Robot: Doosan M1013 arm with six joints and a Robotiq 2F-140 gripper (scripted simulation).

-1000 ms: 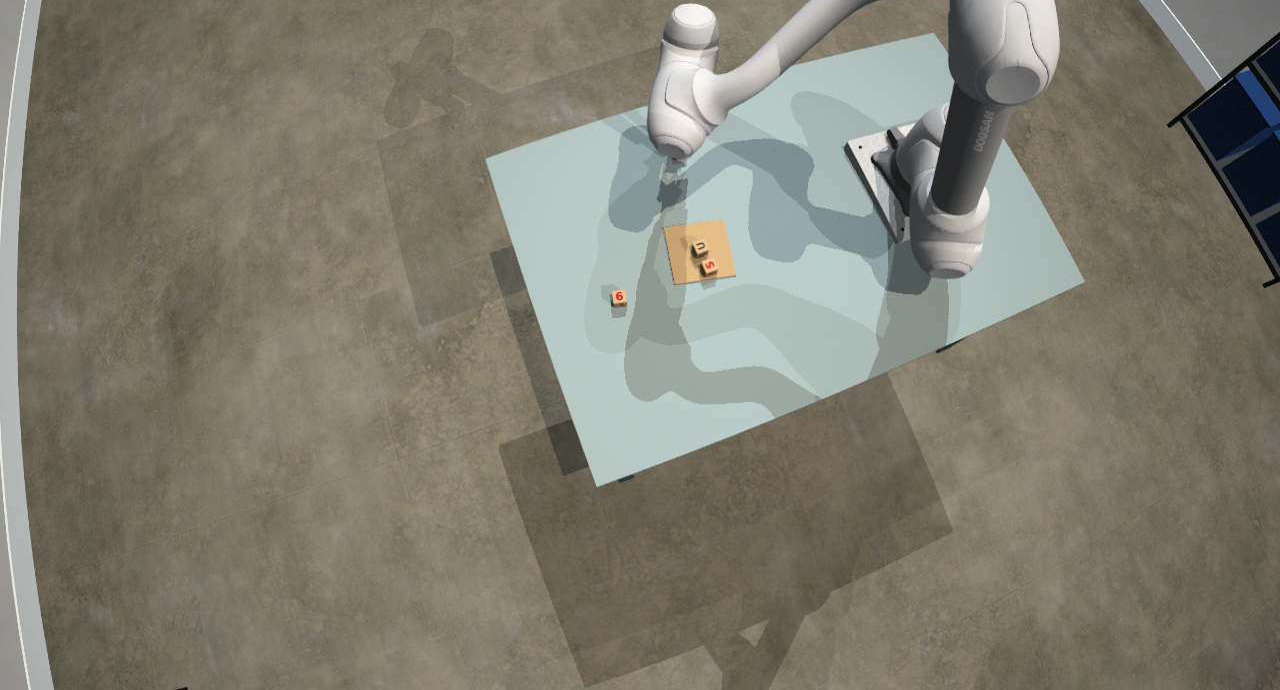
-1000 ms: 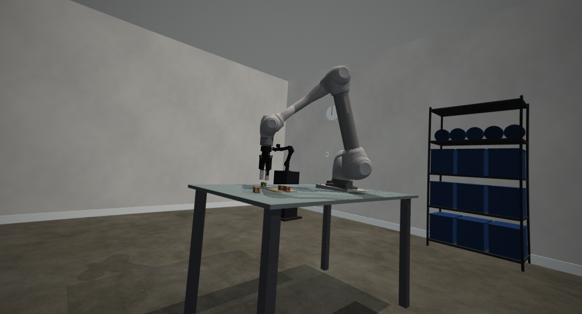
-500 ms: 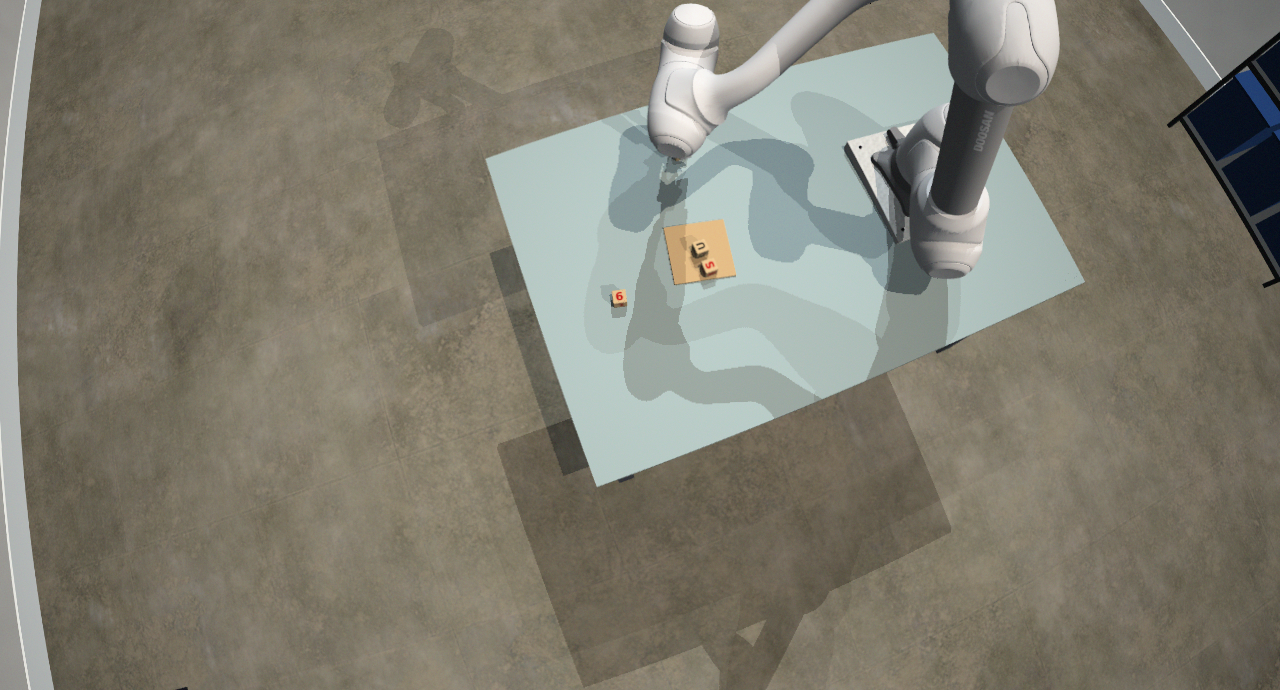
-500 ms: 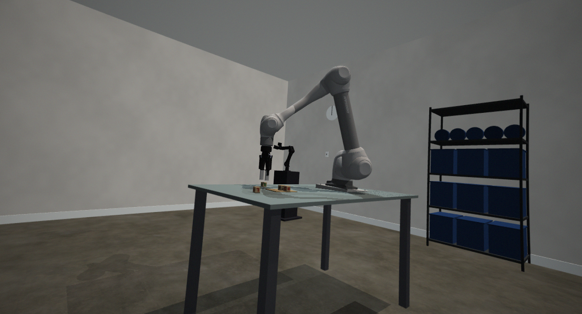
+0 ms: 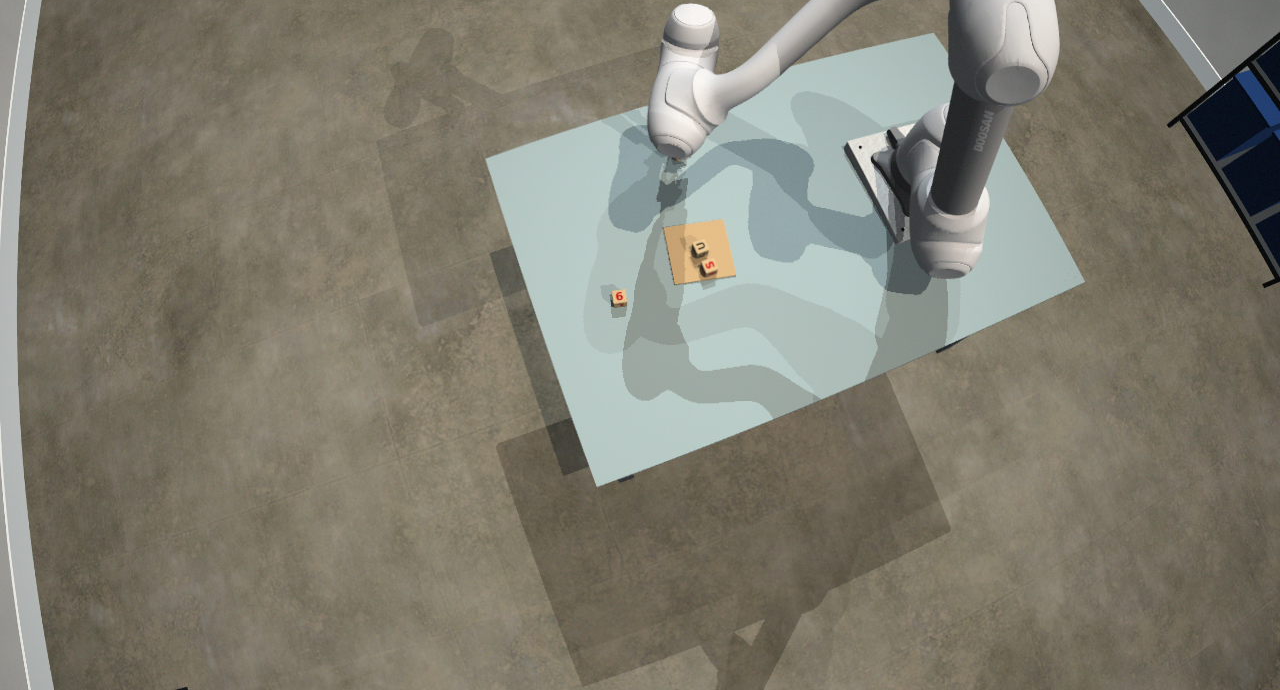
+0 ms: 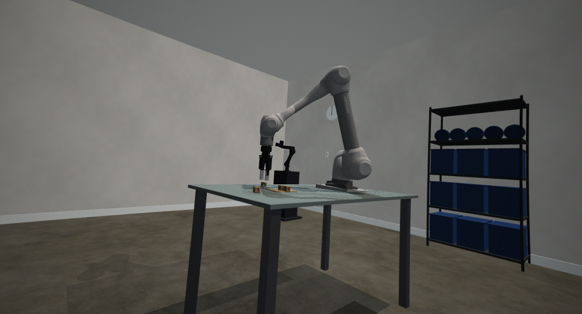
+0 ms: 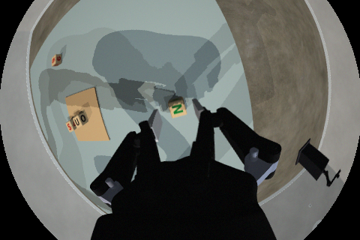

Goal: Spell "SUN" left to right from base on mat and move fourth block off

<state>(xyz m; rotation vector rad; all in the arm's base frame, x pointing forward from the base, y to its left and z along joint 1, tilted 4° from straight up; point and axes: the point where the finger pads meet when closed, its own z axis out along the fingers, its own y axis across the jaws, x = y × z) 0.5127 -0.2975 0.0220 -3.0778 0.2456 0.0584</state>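
Now: the N block 60 mm below my hand. Also, from my hand: S block (290 mm to the left, 80 mm ahead, 60 mm below); mat (240 mm to the left, 80 mm ahead, 70 mm below); 6 block (290 mm ahead, 270 mm to the left, 60 mm below).
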